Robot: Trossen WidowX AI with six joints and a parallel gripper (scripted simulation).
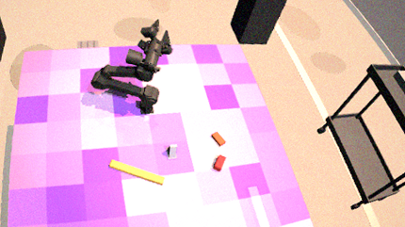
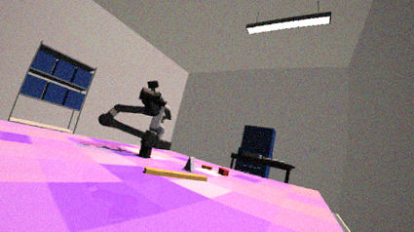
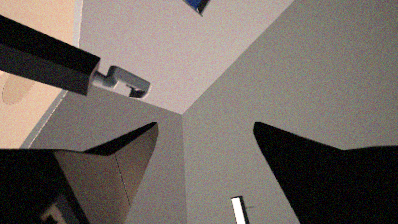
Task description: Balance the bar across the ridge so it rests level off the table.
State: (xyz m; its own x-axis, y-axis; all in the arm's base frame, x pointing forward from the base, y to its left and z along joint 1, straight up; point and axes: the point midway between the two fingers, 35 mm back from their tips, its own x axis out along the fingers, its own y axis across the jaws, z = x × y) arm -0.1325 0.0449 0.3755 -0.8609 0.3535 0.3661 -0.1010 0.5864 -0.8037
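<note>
Right now the long bar is 50 cm ahead of my gripper tip, 38 cm below it and 15 cm to the right of it. From my gripper tip the other things lie so: red block 51 cm ahead, 37 cm below, 22 cm to the left; then orange block 38 cm below, 38 cm ahead, 26 cm to the left.
</note>
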